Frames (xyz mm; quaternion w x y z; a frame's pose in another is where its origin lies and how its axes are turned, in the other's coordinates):
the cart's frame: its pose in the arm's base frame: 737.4 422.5 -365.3 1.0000 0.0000 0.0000 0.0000
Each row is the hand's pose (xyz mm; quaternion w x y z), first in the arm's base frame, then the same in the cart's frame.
Working: the arm's base frame: its pose in the cart's frame: -737.4 -422.5 365.3 1.0000 0.0000 0.0000 0.0000

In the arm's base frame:
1: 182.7 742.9 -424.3 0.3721 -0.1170 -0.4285 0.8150
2: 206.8 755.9 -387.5 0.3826 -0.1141 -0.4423 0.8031
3: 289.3 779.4 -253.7 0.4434 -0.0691 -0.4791 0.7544
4: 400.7 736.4 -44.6 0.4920 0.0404 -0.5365 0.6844
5: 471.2 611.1 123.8 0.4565 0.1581 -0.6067 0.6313
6: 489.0 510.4 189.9 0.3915 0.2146 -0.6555 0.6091
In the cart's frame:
1: -554.7 320.4 -59.0 0.3721 -0.1170 -0.4285 0.8150
2: -530.6 333.4 -22.2 0.3826 -0.1141 -0.4423 0.8031
3: -448.1 356.9 111.6 0.4434 -0.0691 -0.4791 0.7544
4: -336.7 313.9 320.7 0.4920 0.0404 -0.5365 0.6844
5: -266.2 188.6 489.1 0.4565 0.1581 -0.6067 0.6313
6: -248.4 87.9 555.2 0.3915 0.2146 -0.6555 0.6091

